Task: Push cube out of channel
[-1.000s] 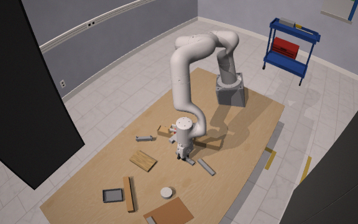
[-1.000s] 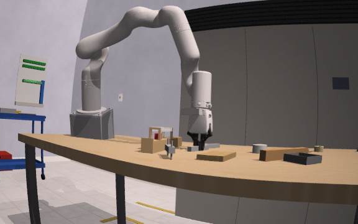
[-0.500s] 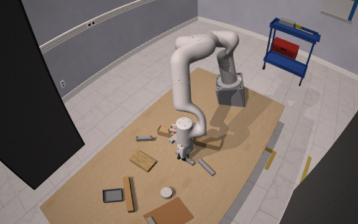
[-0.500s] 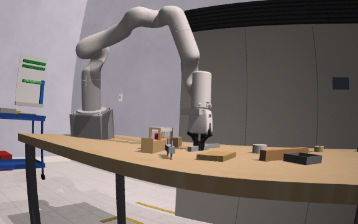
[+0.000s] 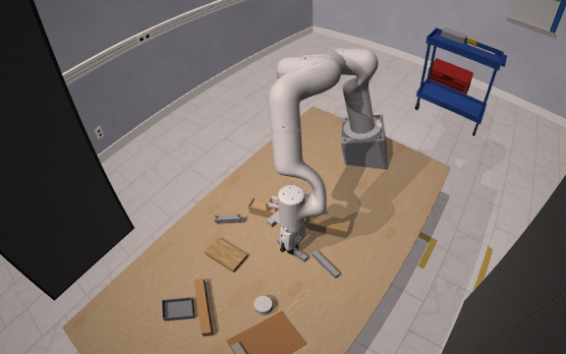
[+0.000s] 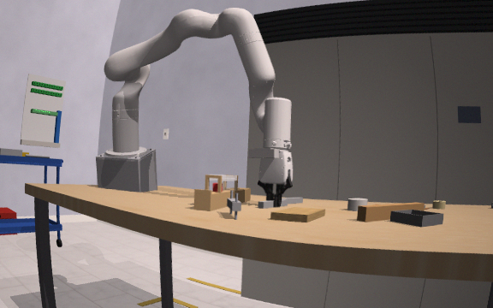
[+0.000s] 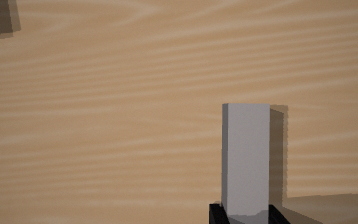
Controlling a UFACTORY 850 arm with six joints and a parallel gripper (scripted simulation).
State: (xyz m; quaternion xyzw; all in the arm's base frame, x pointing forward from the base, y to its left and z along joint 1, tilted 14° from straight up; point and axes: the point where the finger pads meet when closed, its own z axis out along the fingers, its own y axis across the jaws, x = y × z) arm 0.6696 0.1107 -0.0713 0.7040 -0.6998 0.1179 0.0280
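Now: the grey push rod 30 mm behind my hand, 140 mm to the left of it and 10 mm below it. The rest, counted from my hand: wooden plate 190 mm ahead, 180 mm to the right, 10 mm below; red cube 90 mm behind, 160 mm to the right, 30 mm above; channel 110 mm behind, 110 mm to the right, 30 mm above.
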